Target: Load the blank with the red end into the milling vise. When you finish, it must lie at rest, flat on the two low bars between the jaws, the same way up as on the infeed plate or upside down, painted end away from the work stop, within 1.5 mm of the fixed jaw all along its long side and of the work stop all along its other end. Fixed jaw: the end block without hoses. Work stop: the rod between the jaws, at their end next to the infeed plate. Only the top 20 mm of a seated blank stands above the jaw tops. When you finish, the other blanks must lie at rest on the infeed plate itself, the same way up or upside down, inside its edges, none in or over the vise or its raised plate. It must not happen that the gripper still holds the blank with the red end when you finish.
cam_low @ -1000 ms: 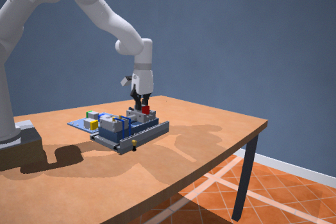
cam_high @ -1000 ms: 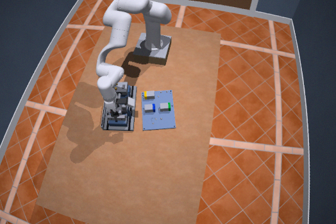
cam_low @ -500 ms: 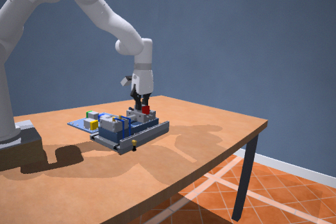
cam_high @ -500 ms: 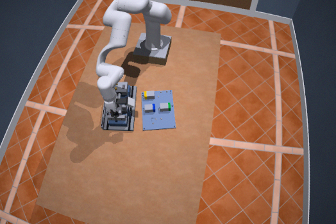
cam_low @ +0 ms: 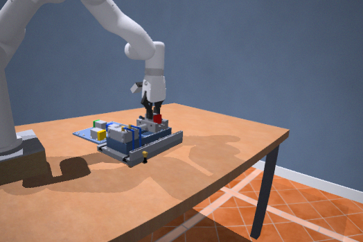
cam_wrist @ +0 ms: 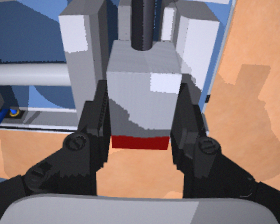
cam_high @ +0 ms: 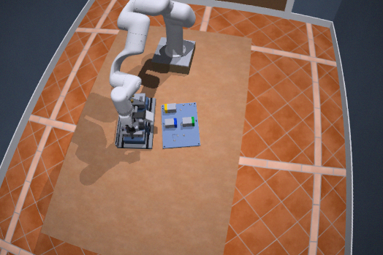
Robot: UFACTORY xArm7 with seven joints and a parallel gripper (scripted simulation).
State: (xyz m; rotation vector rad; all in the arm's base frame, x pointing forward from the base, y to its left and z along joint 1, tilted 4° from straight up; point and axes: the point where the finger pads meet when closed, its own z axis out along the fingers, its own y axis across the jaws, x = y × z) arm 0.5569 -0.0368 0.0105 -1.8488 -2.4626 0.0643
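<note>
The red-ended blank lies 20 mm below my hand. Round my hand: hosed block (160 mm behind, 50 mm to the right, 40 mm below); work stop rod (10 mm behind, 40 mm to the left, 30 mm below); grey end block (30 mm behind, 10 mm to the right, 40 mm below).
</note>
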